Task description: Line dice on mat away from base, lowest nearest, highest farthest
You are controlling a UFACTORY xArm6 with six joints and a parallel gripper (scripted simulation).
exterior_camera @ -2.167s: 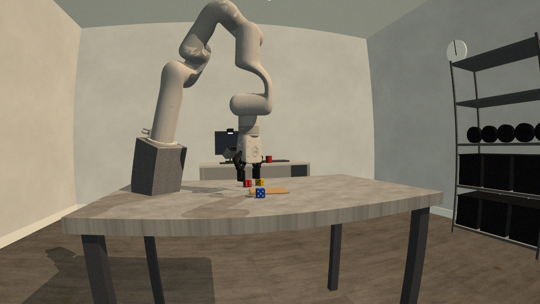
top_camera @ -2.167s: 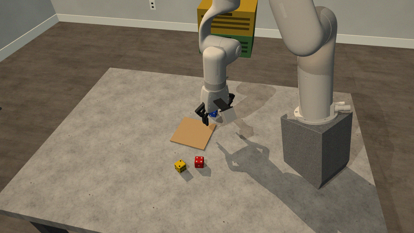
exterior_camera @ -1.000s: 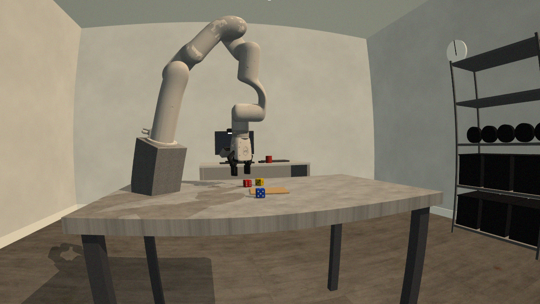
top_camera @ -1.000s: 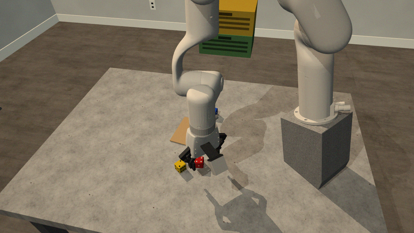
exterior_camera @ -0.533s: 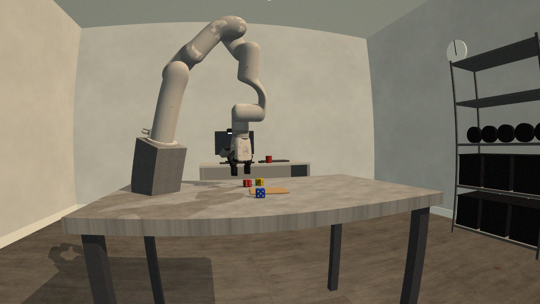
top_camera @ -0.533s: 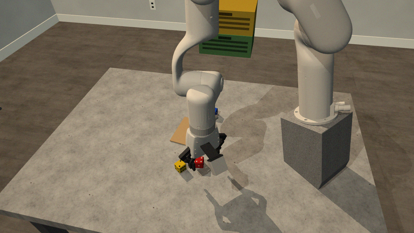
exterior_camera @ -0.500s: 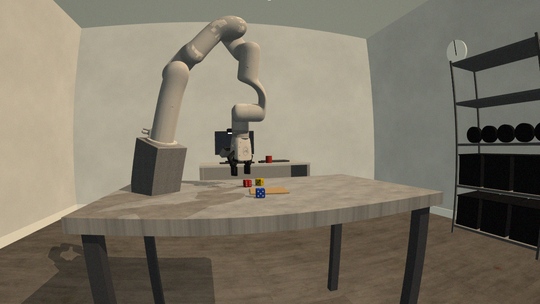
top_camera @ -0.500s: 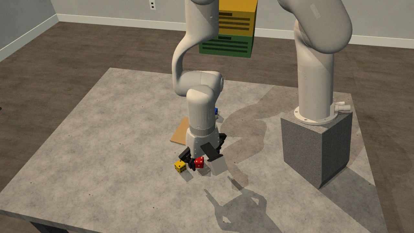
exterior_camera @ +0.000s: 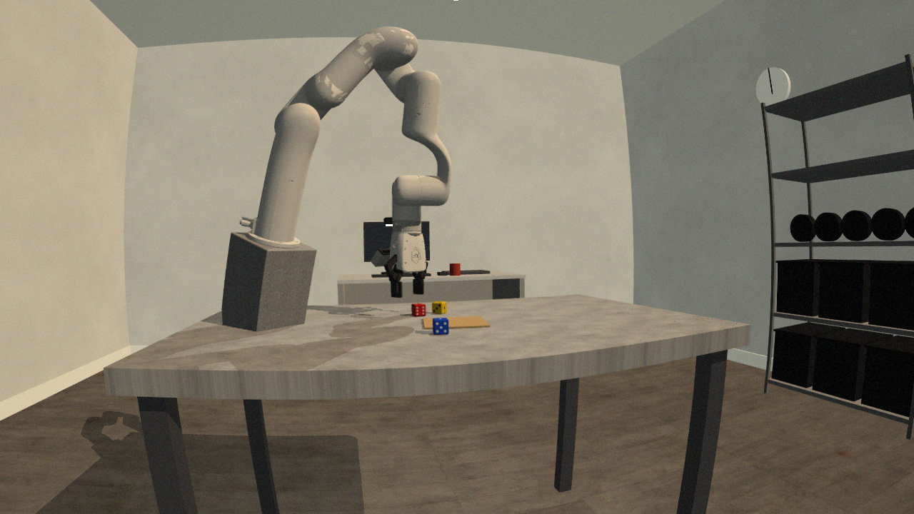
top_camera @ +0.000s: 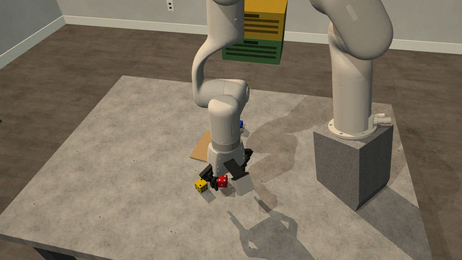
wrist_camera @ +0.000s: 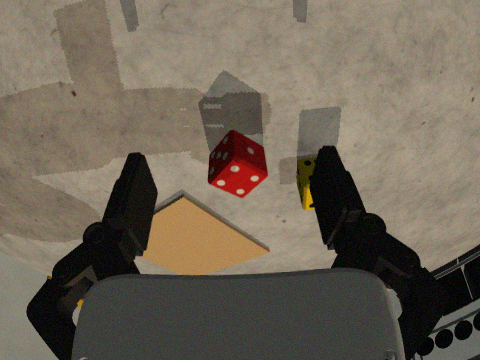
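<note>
Right now the red die is 2 cm ahead of my hand, 2 cm to the right of it and 4 cm below it. Also, from my hand: yellow die: 8 cm ahead, 1 cm to the left, 4 cm below; then blue die: 4 cm ahead, 28 cm to the right, 4 cm below; then mat: 9 cm ahead, 16 cm to the right, 6 cm below.
</note>
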